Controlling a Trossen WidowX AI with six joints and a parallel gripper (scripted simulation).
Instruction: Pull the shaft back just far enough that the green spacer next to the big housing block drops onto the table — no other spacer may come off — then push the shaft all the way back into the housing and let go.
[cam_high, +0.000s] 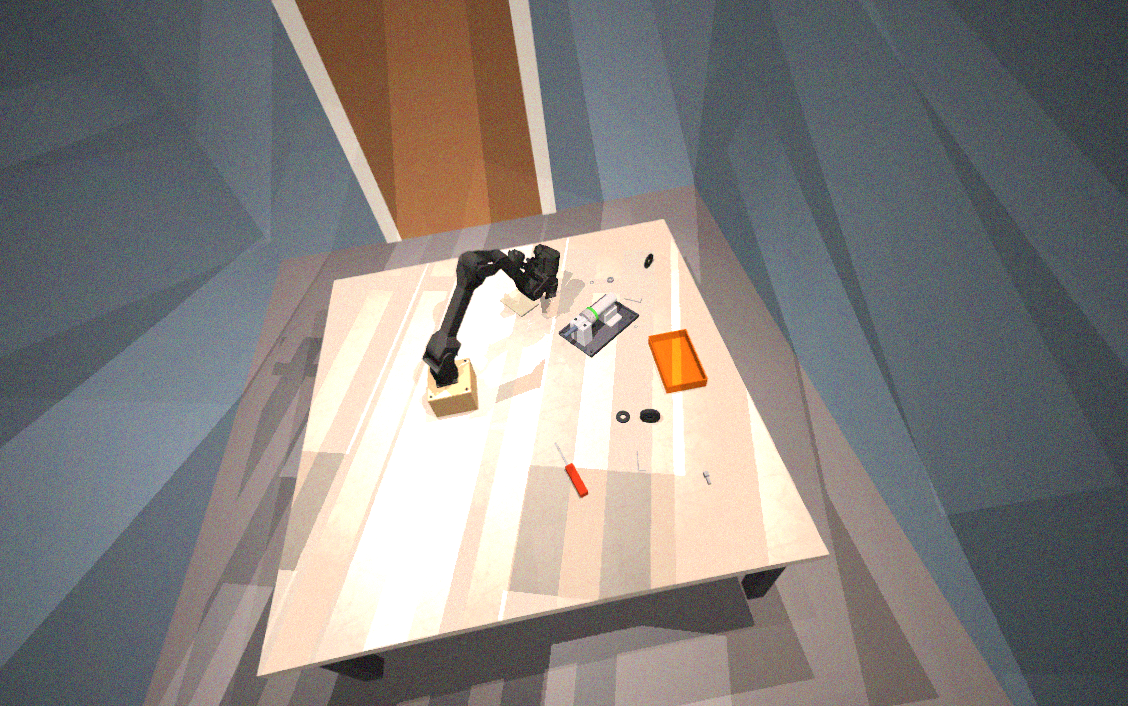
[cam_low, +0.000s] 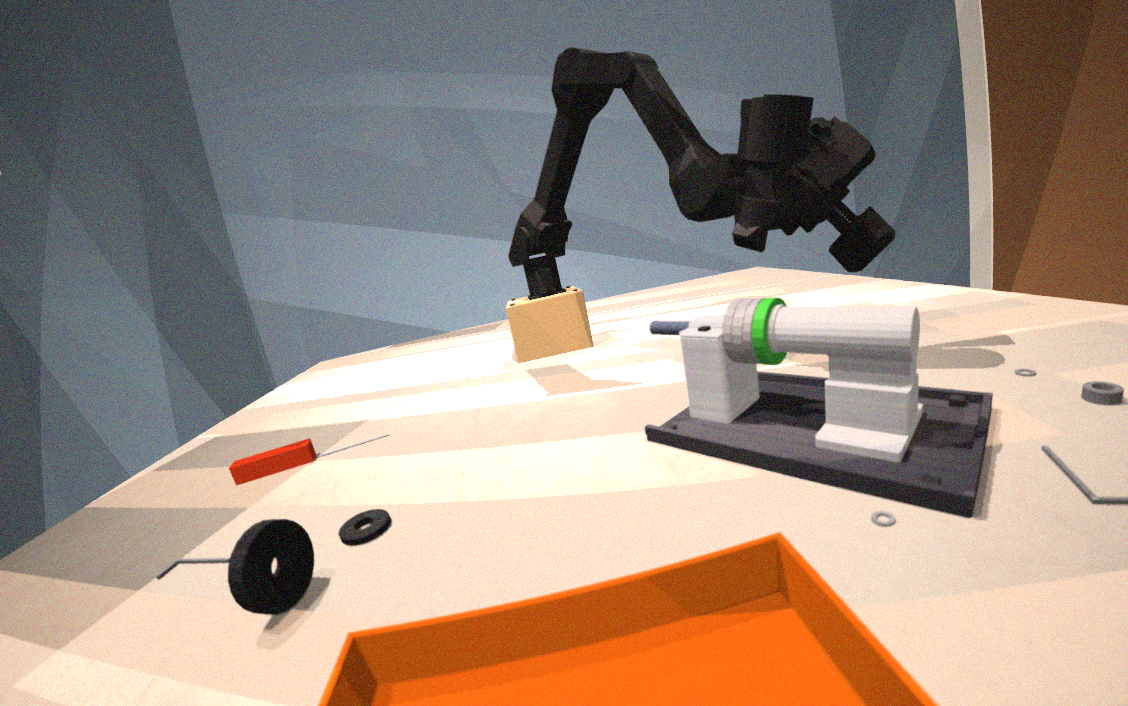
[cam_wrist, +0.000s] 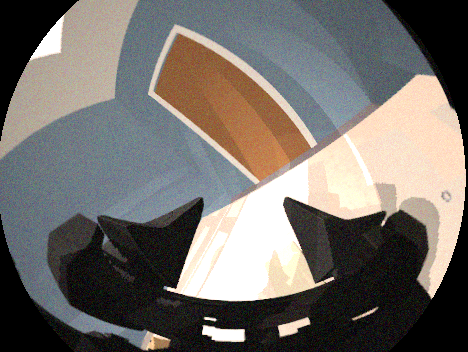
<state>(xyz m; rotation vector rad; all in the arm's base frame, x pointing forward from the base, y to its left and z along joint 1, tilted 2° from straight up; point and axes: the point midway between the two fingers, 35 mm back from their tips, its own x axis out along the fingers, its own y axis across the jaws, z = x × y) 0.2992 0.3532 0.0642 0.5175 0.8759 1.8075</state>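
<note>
Right now the shaft is 260 mm to the right of my gripper tip, 170 mm ahead of it and 90 mm below it. The rest, counted from my gripper tip: orange tray: 460 mm to the right, 400 mm ahead, 160 mm below; grey spacer: 260 mm to the right, 170 mm ahead, 90 mm below; green spacer: 250 mm to the right, 190 mm ahead, 90 mm below.
</note>
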